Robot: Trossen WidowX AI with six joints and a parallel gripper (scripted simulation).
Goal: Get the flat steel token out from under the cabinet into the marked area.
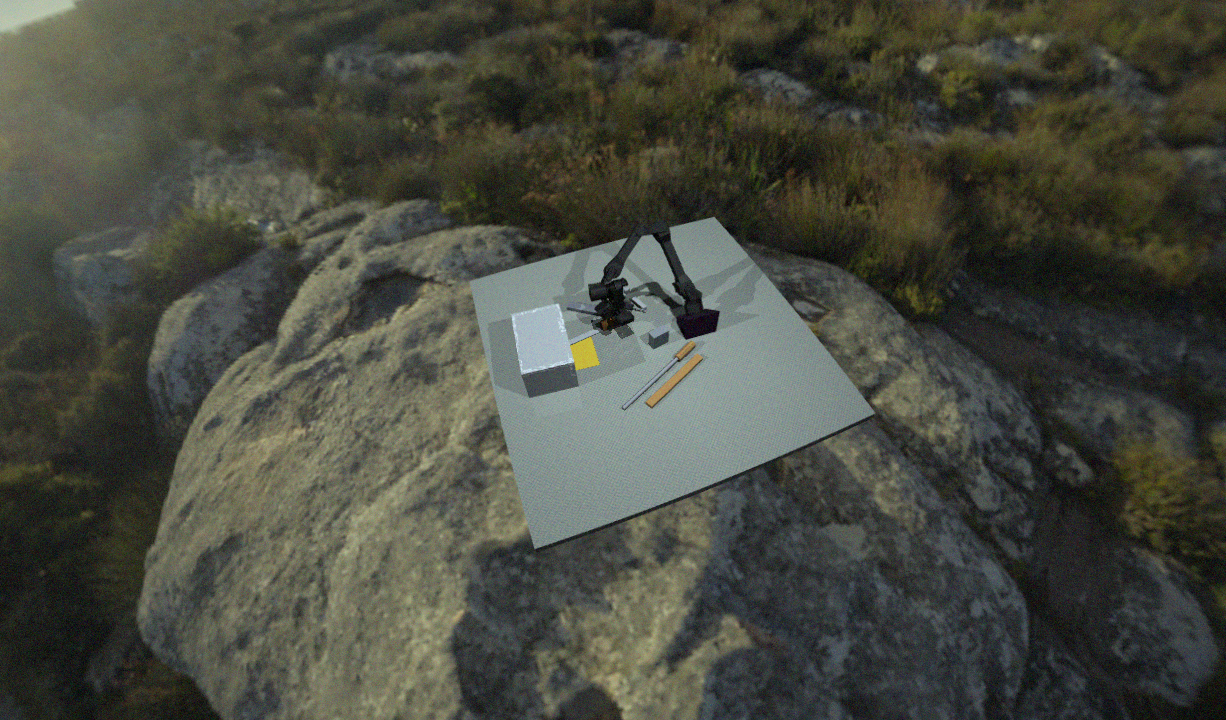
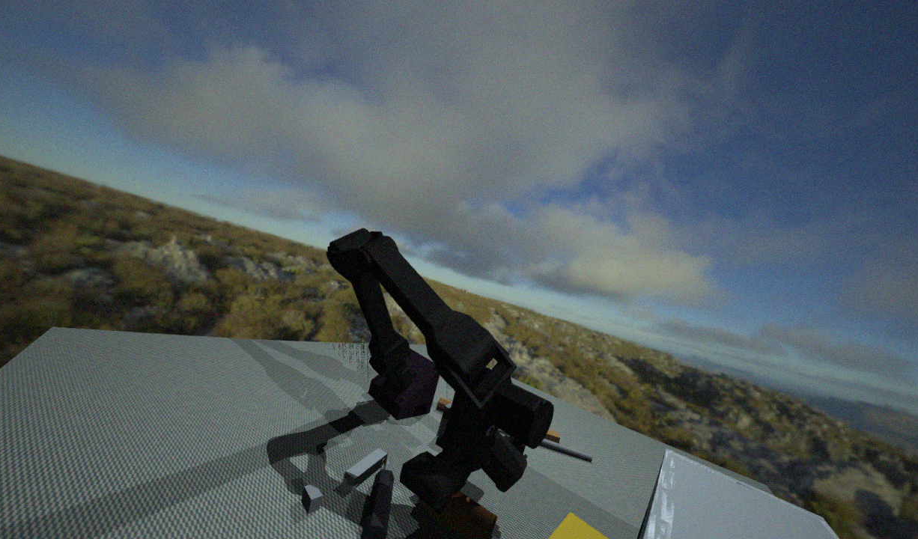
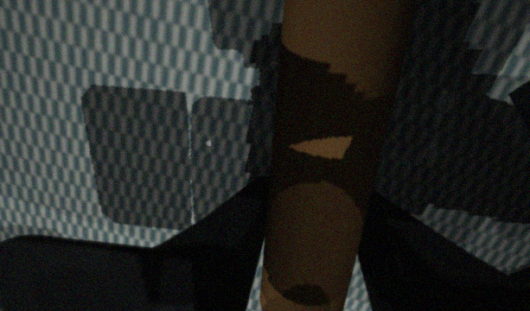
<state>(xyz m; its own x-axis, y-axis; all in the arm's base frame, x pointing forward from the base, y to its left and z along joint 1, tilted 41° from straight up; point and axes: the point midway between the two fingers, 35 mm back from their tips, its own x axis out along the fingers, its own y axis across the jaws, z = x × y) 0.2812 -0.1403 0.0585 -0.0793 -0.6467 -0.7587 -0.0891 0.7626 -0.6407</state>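
Now: the grey bar 120 mm behind my gripper tip and 50 mm to the right of it. From my gripper tip the other things lie so: grey block 110 mm behind, 170 mm to the left, 30 mm above; then small grey cube 110 mm behind, 150 mm to the right; then wooden stick 80 mm behind, 360 mm to the left.
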